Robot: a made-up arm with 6 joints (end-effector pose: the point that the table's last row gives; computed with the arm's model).
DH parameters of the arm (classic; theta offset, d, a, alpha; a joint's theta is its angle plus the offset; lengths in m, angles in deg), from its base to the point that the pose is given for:
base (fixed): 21.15 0 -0.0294 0
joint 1: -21.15 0.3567 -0.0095 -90
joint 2: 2.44 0 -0.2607 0
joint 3: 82.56 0.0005 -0.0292 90
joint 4: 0 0.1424 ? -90
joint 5: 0 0.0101 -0.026 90
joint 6: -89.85 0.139 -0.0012 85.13
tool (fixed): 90 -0.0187 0 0
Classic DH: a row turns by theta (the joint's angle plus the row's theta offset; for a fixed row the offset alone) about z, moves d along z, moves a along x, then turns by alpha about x.
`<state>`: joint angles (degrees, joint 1 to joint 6).
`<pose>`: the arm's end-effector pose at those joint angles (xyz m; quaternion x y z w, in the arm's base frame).
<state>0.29 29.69 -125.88 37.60 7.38 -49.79</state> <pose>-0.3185 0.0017 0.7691 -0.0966 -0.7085 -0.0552 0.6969</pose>
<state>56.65 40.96 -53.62 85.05 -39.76 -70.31</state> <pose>0.0494 -0.0405 0.6353 0.2460 -0.0678 0.1701 0.9518</pose>
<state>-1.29 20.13 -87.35 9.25 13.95 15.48</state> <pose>-0.1789 0.0168 0.7170 0.1665 -0.4385 0.1181 0.8753</pose>
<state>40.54 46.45 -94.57 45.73 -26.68 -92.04</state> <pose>-0.0570 -0.1025 0.7964 -0.0620 -0.4941 -0.0787 0.8636</pose>
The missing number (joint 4, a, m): 0.0214
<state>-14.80 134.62 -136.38 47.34 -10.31 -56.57</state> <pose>0.4036 -0.1407 0.6041 -0.0799 -0.0621 -0.2054 0.9734</pose>
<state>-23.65 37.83 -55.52 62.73 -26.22 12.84</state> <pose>-0.0331 -0.0450 0.6856 0.5244 -0.4392 -0.1005 0.7225</pose>
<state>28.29 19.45 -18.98 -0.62 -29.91 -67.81</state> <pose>-0.0308 -0.0187 0.5654 -0.4607 -0.3355 0.0148 0.8216</pose>
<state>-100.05 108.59 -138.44 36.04 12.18 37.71</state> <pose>-0.0402 -0.3200 0.7688 0.2826 -0.4975 -0.4798 0.6652</pose>
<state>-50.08 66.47 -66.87 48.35 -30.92 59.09</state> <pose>0.0385 -0.1357 0.7150 0.5863 -0.5697 -0.1545 0.5548</pose>
